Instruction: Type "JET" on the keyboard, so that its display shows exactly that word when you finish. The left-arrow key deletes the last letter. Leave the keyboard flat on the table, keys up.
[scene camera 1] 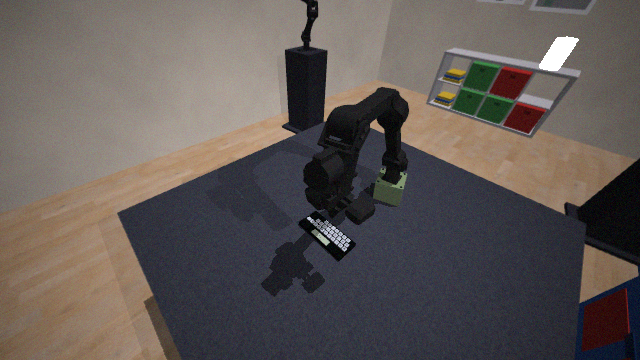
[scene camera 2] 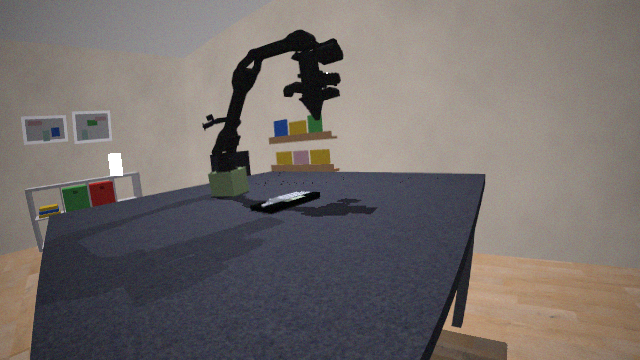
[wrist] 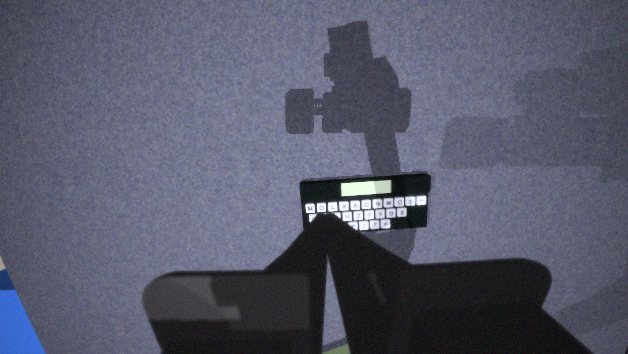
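The black keyboard [scene camera 1: 327, 235] [scene camera 2: 286, 202] [wrist: 367, 201] lies flat on the table, keys up. Its pale display [scene camera 1: 320, 237] [wrist: 366, 188] shows no letters that I can make out. The white keys are small and blurred in the wrist view; the left-arrow key [wrist: 421, 200] seems to be at the right end of the top row. My gripper [scene camera 2: 316, 118] [wrist: 325, 221] is shut and empty, pointing down high above the keyboard. In the wrist view its fingertips cover keys at the left of the lower rows, so I cannot tell which key is J.
The dark table [scene camera 1: 450, 280] [scene camera 2: 300, 280] [wrist: 150, 125] carries the green block [scene camera 1: 389, 192] [scene camera 2: 228, 183] under the arm's base, behind the keyboard. The arm's shadow falls across the table beside the keyboard. A dark pedestal [scene camera 1: 305, 90] with another arm stands beyond the table.
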